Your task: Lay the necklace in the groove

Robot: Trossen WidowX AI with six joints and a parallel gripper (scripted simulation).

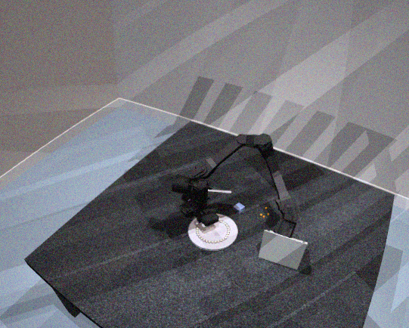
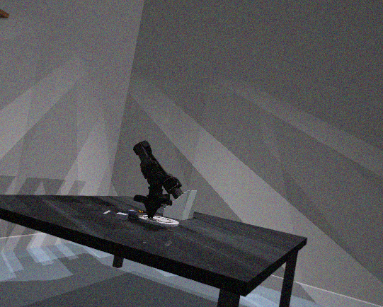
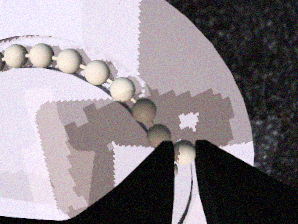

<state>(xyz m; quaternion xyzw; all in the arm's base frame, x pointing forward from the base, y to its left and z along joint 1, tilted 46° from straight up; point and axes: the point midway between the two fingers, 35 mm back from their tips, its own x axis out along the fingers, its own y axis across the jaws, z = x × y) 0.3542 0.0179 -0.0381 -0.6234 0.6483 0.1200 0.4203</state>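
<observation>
The round white bead board is 7 cm behind my gripper tip, 1 cm to the left of it and 1 cm below it. Also, from my gripper tip: small white block: 10 cm ahead, 9 cm to the right, 1 cm below; small blue cube: 9 cm behind, 17 cm to the right, 1 cm below; thin white stick: 5 cm ahead, 22 cm to the right, 2 cm below.
</observation>
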